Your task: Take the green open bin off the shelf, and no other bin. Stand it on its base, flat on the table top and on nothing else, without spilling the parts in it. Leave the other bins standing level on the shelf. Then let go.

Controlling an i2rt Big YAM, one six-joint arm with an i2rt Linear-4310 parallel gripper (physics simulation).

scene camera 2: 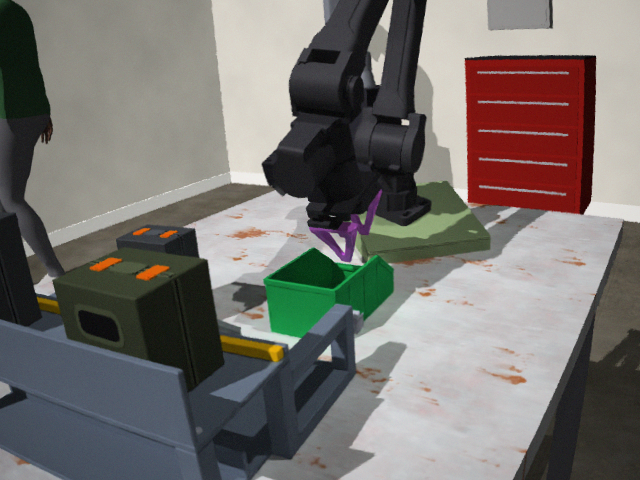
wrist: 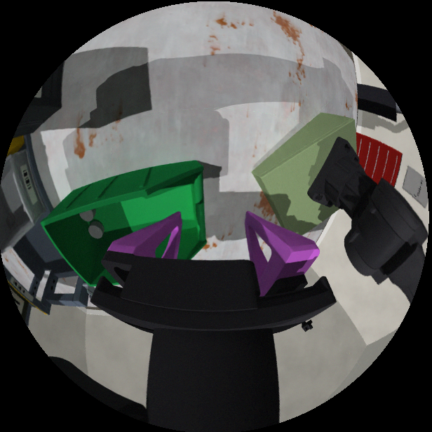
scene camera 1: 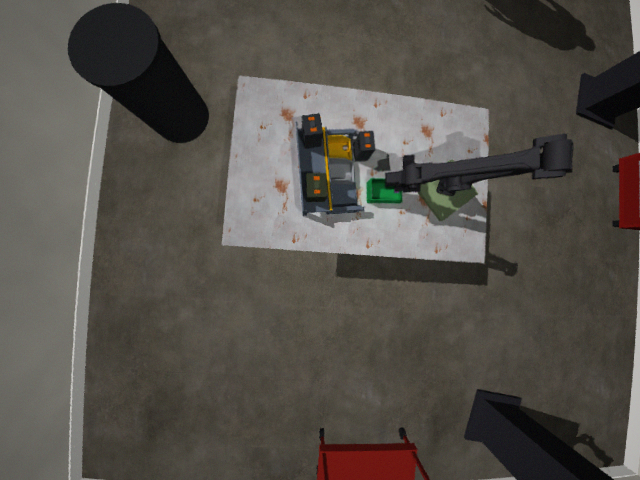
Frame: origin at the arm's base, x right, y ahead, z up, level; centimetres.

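Seen in the pictures: gripper, fingertip midpoint: (scene camera 2: pixel 355 247) (scene camera 1: pixel 405 188); arm's base, link origin: (scene camera 2: pixel 392 207) (scene camera 1: pixel 448 182).
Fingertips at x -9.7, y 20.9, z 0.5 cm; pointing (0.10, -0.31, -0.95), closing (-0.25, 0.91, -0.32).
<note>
Pixels of each thing's top centre, then the offset from my fingertips to it. "spot": a spot on its surface instead. Level surfaces: height alone.
- green bin, top centre: (scene camera 2: pixel 331 260) (scene camera 1: pixel 388 189) dx -3.1, dy +8.1, dz +1.3 cm
- table top, surface height: dz -6.2 cm
- yellow bin, top centre: (scene camera 1: pixel 335 146) dx +9.0, dy +37.6, dz +1.9 cm
- grey bin, top centre: (scene camera 1: pixel 337 168) dx -0.9, dy +33.6, dz +1.9 cm
- olive case, top centre: (scene camera 2: pixel 128 267) (scene camera 1: pixel 316 184) dx -14.1, dy +40.8, dz +13.7 cm
- small light grey thing, surface spot: (scene camera 2: pixel 357 321) spot: dx -16.3, dy +17.8, dz +0.3 cm
The green bin (scene camera 1: pixel 383 198) (scene camera 2: pixel 300 310) (wrist: pixel 130 175) stands on the table top (scene camera 1: pixel 258 222) (scene camera 2: pixel 465 356), in front of the shelf (scene camera 1: pixel 312 165) (scene camera 2: pixel 87 382), and looks level. Grey round parts (wrist: pixel 95 229) lie inside it in the wrist view. My gripper (scene camera 2: pixel 355 245) (wrist: pixel 213 216) is open and empty at the bin's low front end; in the wrist view one purple finger is over the bin and the other beyond its front wall. The yellow bin (scene camera 1: pixel 338 147) and grey bin (scene camera 1: pixel 341 169) look level on the shelf. The underside of the green bin is hidden.
Dark cases (scene camera 1: pixel 311 129) (scene camera 1: pixel 365 144) and an olive case (scene camera 1: pixel 316 186) (scene camera 2: pixel 129 304) stand at or on the shelf. A small light grey thing (scene camera 2: pixel 357 321) shows between the green bin and the shelf end; I cannot tell what it is. The arm stands on a pale green plate (scene camera 2: pixel 444 242) (wrist: pixel 285 175).
</note>
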